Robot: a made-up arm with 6 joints.
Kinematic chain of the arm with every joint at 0, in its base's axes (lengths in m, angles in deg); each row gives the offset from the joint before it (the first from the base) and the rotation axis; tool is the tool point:
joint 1: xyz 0 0 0.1 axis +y
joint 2: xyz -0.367 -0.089 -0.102 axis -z
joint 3: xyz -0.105 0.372 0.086 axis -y
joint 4: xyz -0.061 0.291 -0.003 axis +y
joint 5: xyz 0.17 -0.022 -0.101 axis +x
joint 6: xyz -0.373 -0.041 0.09 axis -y
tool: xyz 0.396 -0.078 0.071
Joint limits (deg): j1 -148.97..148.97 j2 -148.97..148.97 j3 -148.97..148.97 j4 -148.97..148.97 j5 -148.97..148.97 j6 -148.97..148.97
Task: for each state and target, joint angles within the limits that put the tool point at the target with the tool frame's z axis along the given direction. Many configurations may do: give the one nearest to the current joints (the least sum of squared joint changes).
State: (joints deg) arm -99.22 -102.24 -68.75 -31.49 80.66 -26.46
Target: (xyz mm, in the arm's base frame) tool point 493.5 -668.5 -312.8 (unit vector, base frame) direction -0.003 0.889 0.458
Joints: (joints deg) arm -117.65 -142.12 -76.07 -23.58 86.97 -17.65
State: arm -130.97 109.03 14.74 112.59 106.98 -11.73
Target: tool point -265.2 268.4 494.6 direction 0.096 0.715 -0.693
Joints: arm -98.11 84.10 -35.21 139.82 96.47 -51.23
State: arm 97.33 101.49 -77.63 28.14 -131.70 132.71
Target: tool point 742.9 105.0 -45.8 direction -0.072 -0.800 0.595
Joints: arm 56.03 65.48 -86.58 40.92 -106.08 148.34
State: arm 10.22 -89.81 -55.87 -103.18 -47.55 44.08
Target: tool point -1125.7 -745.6 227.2 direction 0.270 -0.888 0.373
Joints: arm -14.56 -117.74 -87.45 -75.72 -46.62 82.17
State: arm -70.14 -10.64 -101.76 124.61 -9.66 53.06
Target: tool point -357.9 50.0 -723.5 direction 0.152 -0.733 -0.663
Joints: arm -78.04 -41.63 -148.71 148.97 11.04 43.93
